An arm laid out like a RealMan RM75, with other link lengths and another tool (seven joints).
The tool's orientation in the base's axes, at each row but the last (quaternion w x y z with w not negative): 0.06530 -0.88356 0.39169 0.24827; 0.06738 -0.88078 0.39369 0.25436; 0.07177 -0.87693 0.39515 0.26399; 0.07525 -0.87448 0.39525 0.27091; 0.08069 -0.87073 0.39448 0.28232; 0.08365 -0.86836 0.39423 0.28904
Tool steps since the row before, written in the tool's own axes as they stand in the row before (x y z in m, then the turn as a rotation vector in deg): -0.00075 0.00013 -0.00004 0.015 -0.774 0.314; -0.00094 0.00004 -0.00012 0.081 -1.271 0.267; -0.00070 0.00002 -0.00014 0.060 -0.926 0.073; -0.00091 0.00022 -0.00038 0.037 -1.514 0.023; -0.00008 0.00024 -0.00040 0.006 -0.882 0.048; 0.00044 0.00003 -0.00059 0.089 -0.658 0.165
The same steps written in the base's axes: -0.00051 0.00039 0.00041 0.448 0.617 -0.341; -0.00051 0.00055 0.00058 0.865 0.897 -0.374; -0.00034 0.00040 0.00048 0.680 0.612 -0.170; -0.00050 0.00031 0.00082 1.119 1.008 -0.164; -0.00005 -0.00026 0.00040 0.629 0.610 -0.116; 0.00046 -0.00052 0.00024 0.457 0.449 -0.240
